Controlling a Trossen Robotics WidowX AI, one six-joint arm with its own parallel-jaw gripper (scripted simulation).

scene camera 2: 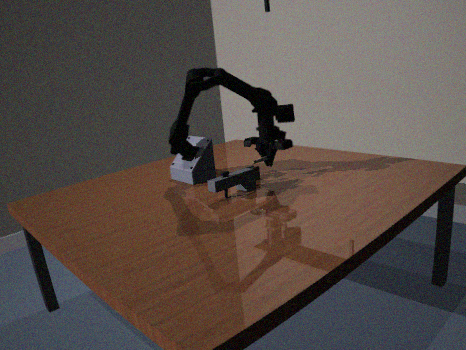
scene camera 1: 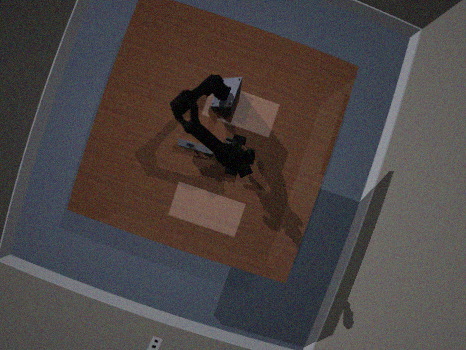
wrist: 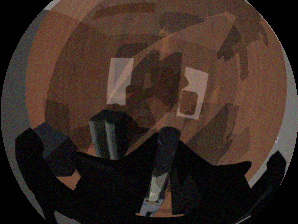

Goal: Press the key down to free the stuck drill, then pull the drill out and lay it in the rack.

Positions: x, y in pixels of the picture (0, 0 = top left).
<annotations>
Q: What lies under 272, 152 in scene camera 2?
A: My gripper.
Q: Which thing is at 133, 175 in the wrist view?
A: My gripper.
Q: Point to a grey rack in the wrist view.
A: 108, 128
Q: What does my gripper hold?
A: A drill.
</annotations>
